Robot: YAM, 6 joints.
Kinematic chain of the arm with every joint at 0, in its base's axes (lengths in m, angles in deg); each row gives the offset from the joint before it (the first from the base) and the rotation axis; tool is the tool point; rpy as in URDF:
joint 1: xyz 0 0 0.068 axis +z
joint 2: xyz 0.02 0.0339 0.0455 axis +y
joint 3: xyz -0.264 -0.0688 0 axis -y
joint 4: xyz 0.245 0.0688 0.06 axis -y
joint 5: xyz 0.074 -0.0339 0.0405 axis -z
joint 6: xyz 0.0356 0 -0.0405 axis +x
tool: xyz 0 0 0 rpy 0 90 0
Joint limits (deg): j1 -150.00..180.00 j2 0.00..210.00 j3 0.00..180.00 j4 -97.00..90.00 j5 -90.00..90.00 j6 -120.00..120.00
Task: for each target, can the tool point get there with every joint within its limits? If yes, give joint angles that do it. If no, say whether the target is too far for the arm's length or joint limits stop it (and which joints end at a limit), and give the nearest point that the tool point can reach.
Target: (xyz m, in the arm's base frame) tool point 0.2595 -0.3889 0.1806
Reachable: yes | joints -53.47 126.59 100.65 -38.91 40.15 91.16
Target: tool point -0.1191 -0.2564 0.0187
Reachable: yes | joints -114.89 117.66 42.97 -6.09 0.17 12.16
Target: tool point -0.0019 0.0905 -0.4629
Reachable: no: joint limits stop it (at a limit: joint 2) | nearest point -0.0027 0.1273 -0.3594 | short by 0.110 m
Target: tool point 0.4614 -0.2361 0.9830
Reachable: no: too far | nearest point 0.2948 -0.1509 0.6565 | short by 0.376 m
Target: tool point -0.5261 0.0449 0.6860
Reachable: no: too far | nearest point -0.4338 0.0370 0.5816 | short by 0.140 m
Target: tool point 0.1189 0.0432 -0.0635
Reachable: yes | joints 28.63 170.02 53.98 -77.11 32.39 -88.14
